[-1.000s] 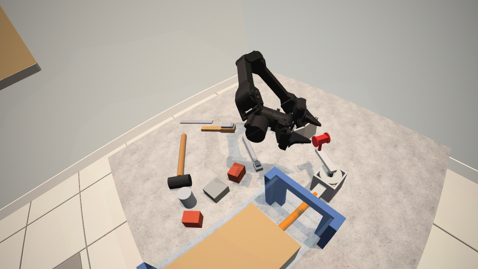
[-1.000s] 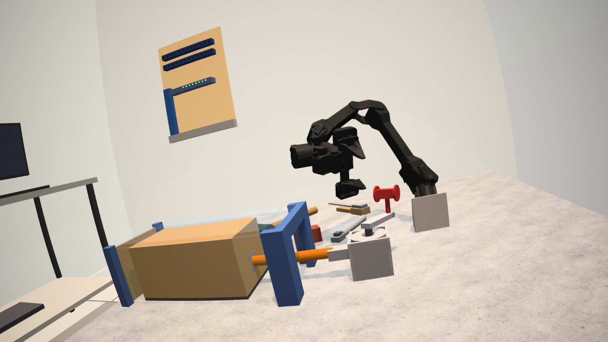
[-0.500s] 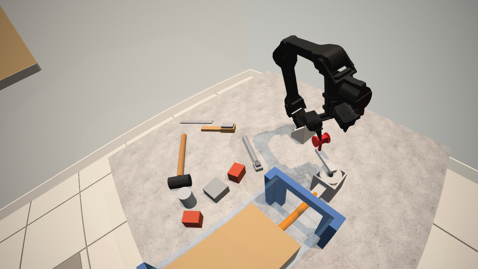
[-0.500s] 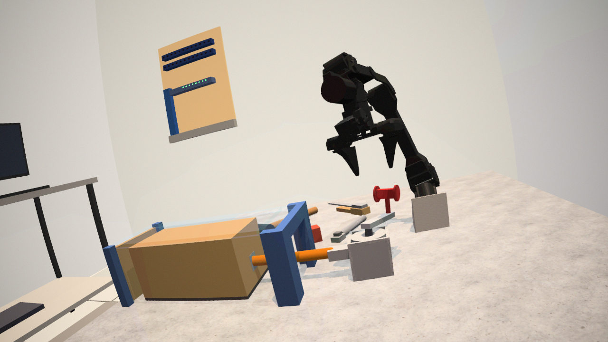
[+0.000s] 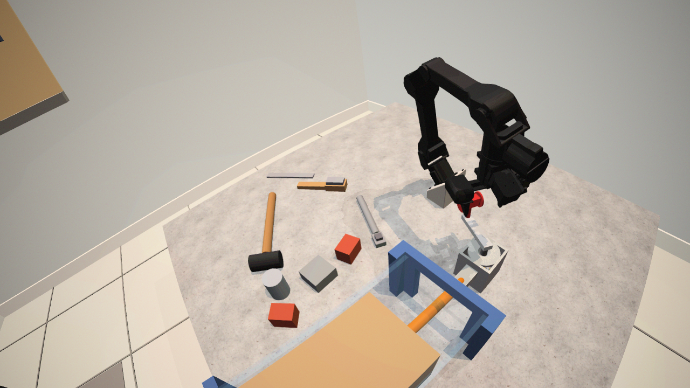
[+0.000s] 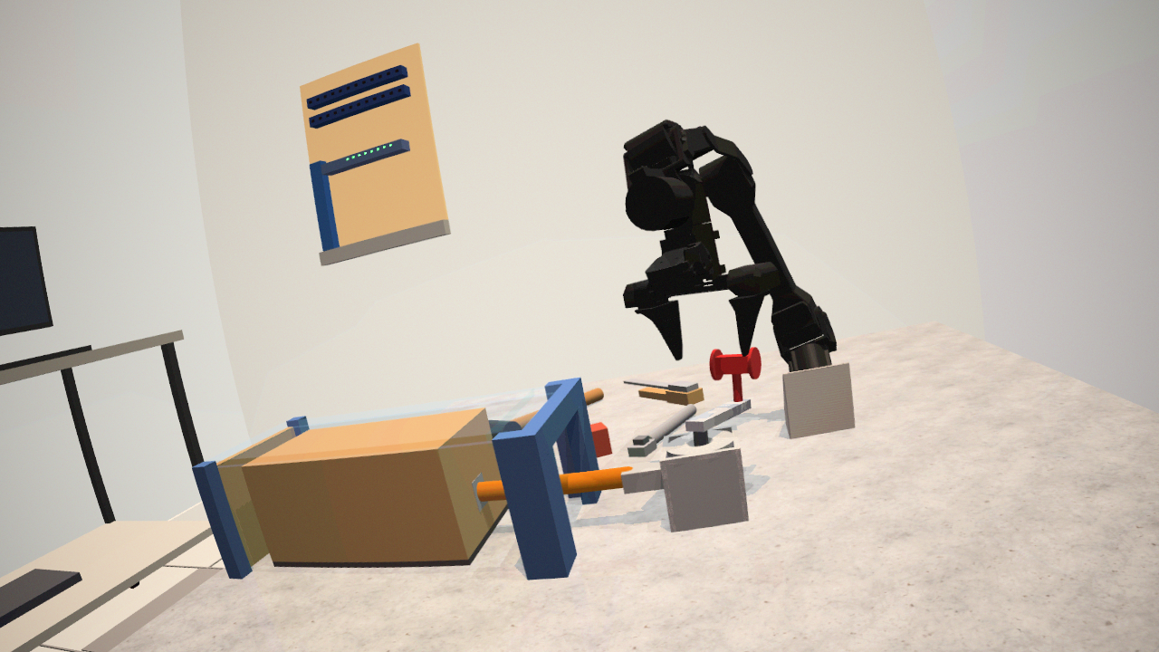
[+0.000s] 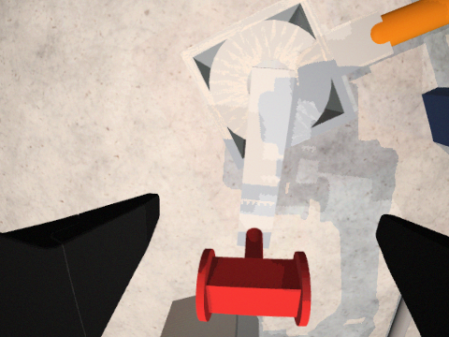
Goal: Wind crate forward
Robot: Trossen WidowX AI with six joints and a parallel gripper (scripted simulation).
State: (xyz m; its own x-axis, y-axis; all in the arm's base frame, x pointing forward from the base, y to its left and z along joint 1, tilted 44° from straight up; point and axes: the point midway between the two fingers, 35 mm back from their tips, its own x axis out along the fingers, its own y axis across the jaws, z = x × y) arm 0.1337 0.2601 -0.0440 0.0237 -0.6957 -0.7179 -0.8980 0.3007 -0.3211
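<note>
My gripper tip is now 6 cm above the crank handle, 1 cm to the left of it and 1 cm past it. Also, from my gripper tip: blue steel frame 18 cm ahead, 7 cm below, 6 cm to the left; then red knob 5 cm to the right, 4 cm below, 2 cm behind; then grey winch 14 cm below, 4 cm to the left, 1 cm ahead.
</note>
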